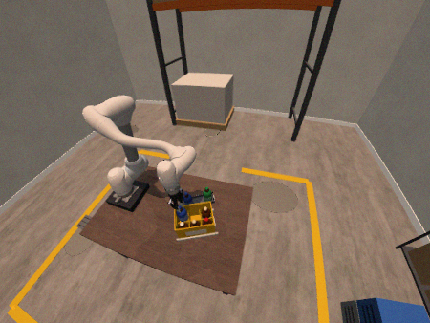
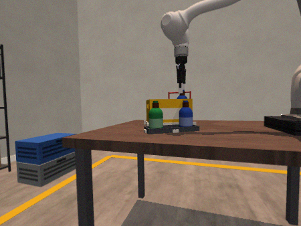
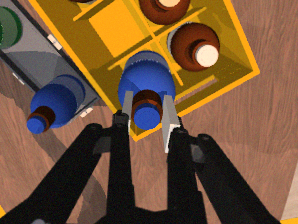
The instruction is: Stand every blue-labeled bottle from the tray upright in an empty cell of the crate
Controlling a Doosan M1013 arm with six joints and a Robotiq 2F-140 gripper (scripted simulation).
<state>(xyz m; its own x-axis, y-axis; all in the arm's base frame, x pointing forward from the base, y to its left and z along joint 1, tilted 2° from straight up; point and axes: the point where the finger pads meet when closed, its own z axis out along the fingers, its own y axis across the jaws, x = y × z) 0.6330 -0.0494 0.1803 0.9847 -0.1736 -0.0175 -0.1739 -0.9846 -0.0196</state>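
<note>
Right now my hand is 160 mm above the yellow crate, 90 mm short of it and 10 mm to the right of it. Round my hand: green-labeled bottle 270 mm to the left, 160 mm below, 90 mm ahead; then tray 230 mm below, 210 mm to the left, 20 mm ahead.
</note>
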